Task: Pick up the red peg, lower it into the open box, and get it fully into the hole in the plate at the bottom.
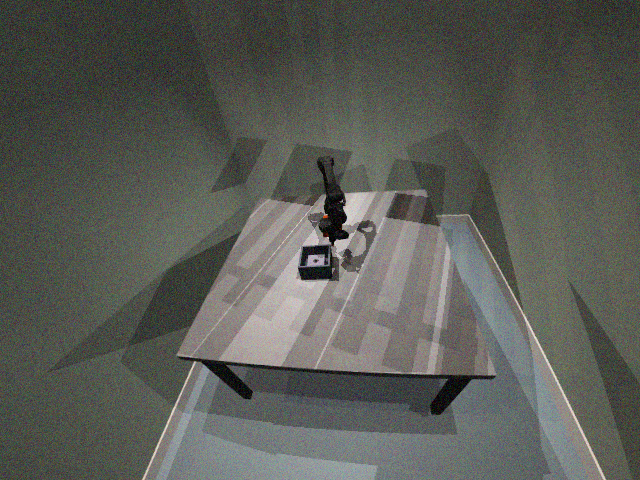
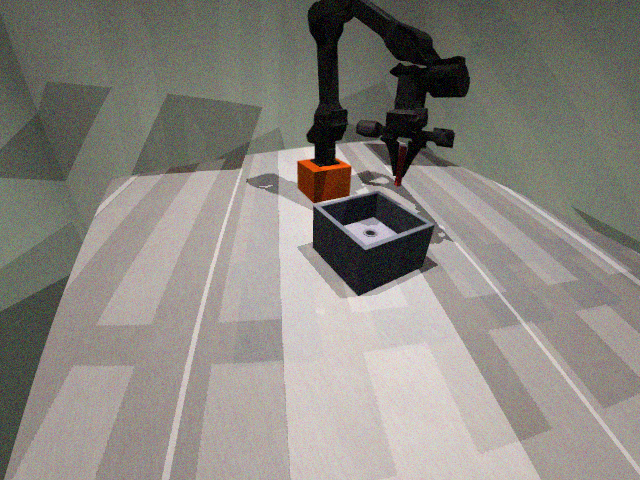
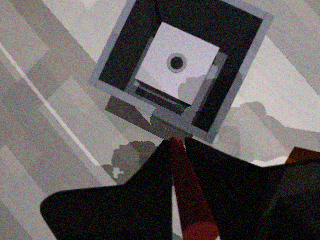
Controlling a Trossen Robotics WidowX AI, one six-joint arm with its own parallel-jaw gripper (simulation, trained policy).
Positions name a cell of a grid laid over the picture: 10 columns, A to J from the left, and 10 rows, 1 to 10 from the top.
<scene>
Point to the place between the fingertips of my gripper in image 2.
G4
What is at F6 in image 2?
A dark box.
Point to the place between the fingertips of my gripper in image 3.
At F6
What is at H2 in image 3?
A dark box.
</scene>
